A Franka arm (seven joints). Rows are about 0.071 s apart.
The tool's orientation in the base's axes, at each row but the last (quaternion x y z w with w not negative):
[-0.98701, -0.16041, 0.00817, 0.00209]
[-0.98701, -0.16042, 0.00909, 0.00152]
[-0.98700, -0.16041, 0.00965, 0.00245]
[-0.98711, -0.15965, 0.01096, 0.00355]
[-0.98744, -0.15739, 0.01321, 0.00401]
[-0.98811, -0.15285, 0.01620, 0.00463]
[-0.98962, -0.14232, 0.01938, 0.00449]
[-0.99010, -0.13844, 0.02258, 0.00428]
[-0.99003, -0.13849, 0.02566, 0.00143]
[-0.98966, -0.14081, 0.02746, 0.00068]
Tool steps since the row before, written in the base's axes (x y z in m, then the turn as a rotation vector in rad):
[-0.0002, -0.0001, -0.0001, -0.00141, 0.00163, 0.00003]
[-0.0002, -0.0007, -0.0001, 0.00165, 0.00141, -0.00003]
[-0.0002, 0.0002, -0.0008, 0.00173, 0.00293, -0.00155]
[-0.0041, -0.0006, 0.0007, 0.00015, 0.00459, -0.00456]
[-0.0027, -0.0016, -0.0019, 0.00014, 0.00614, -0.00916]
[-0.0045, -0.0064, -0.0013, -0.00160, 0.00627, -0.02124]
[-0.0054, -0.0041, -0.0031, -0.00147, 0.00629, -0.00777]
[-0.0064, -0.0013, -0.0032, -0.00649, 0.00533, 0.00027]
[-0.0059, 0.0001, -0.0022, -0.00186, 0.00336, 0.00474]
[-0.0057, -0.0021, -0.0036, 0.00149, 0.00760, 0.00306]
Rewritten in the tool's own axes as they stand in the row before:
[-0.0002, 0.0000, 0.0001, -0.00082, -0.00199, 0.00000]
[-0.0004, 0.0006, 0.0001, 0.00201, -0.00081, 0.00000]
[-0.0001, -0.0002, 0.0008, 0.00260, -0.00222, 0.00152]
[-0.0041, -0.0007, -0.0006, 0.00168, -0.00426, 0.00457]
[-0.0030, 0.0007, 0.0020, 0.00227, -0.00568, 0.00918]
[-0.0062, 0.0048, 0.0014, 0.00102, -0.00616, 0.02131]
[-0.0062, 0.0025, 0.0033, 0.00065, -0.00634, 0.00784]
[-0.0064, -0.0005, 0.0035, -0.00478, -0.00691, 0.00004]
[-0.0055, -0.0017, 0.0025, -0.00110, -0.00379, -0.00465]
[-0.0059, 0.0005, 0.0039, 0.00338, -0.00691, -0.00319]

